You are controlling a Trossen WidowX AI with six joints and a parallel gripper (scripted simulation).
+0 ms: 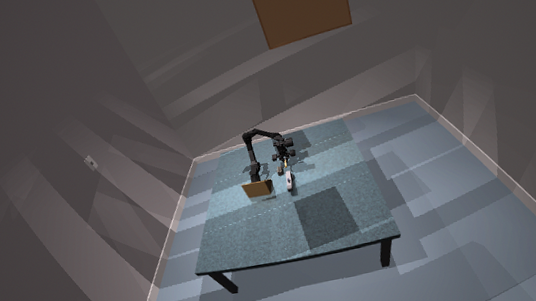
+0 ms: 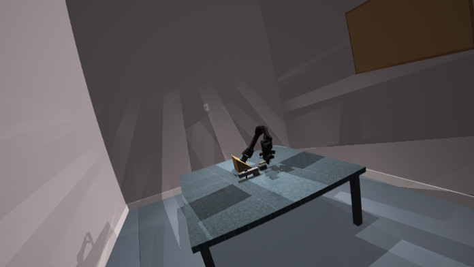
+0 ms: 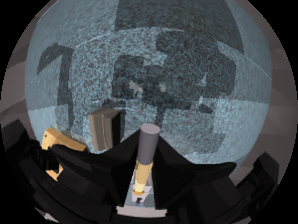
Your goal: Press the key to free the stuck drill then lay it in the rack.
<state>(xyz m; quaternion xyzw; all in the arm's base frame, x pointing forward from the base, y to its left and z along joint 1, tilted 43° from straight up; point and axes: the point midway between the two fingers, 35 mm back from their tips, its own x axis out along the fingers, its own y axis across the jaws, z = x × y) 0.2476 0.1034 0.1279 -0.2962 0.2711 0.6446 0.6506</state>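
The drill lies 4 cm to the right of my gripper tip and 3 cm above it. Round my gripper tip: grey holder block (20 cm to the right, 2 cm below, 1 cm ahead); grey-brown block (7 cm behind, 4 cm below, 3 cm to the right); blue key (22 cm to the right, 1 cm ahead).
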